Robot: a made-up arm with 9 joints. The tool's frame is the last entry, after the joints.
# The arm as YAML. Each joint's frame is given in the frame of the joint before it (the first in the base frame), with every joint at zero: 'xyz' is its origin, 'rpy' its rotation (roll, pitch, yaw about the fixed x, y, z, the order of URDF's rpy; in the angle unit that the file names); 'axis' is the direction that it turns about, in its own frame. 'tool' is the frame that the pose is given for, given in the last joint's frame.
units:
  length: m
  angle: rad
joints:
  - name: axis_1
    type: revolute
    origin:
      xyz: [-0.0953, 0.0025, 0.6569]
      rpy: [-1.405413, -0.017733, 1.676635]
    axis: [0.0, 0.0, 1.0]
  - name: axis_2
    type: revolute
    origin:
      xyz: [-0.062, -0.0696, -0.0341]
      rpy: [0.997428, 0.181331, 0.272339]
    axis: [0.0, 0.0, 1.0]
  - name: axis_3
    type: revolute
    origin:
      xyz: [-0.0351, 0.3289, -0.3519]
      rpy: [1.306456, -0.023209, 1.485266]
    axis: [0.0, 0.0, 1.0]
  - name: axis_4
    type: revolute
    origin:
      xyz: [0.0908, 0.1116, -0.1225]
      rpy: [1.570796, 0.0, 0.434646]
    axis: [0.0, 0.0, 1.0]
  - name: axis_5
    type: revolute
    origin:
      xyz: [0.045, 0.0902, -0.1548]
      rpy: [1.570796, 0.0, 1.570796]
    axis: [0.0, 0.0, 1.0]
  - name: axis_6
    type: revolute
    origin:
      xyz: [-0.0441, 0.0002, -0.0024]
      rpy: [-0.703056, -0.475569, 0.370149]
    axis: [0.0, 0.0, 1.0]
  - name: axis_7
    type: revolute
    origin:
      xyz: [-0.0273, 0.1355, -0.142]
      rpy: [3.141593, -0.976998, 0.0]
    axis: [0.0, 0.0, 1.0]
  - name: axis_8
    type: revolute
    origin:
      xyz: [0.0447, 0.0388, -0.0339]
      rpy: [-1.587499, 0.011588, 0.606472]
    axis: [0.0, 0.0, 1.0]
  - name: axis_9
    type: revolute
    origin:
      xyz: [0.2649, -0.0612, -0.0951]
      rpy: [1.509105, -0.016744, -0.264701]
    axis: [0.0, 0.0, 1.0]
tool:
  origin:
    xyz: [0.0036, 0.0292, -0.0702]
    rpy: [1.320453, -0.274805, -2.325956]
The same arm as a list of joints. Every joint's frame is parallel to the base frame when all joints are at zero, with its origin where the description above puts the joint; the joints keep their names.
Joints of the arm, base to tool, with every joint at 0 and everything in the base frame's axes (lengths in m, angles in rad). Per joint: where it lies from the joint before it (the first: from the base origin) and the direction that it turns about. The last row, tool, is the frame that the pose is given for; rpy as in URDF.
axis_1: axis -0.980528 -0.107103 0.164605 xyz -0.0953 0.0025 0.6569
axis_2: axis -0.427403 0.261202 0.865506 xyz 0.0515 -0.0580 0.0619
axis_3: axis 0 1 0 xyz -0.1479 -0.1548 -0.4329
axis_4: axis 0 0 -1 xyz -0.1294 -0.1225 0.0630
axis_5: axis -1 0 0 xyz -0.0450 0.0902 0.1548
axis_6: axis -0.678216 -0.559513 -0.476411 xyz 0.0024 -0.0441 -0.0002
axis_7: axis 0 1 0 xyz 0.1867 0.0568 -0.0344
axis_8: axis -0.0057 -0.016701 0.999844 xyz -0.0589 -0.0339 0.0061
axis_9: axis 0.250493 0.964874 0.079198 xyz -0.2651 0.0597 -0.0956
tool: xyz -0.0212 -0.0692 0.0236 rpy 0.1394 0.7577 0.2126

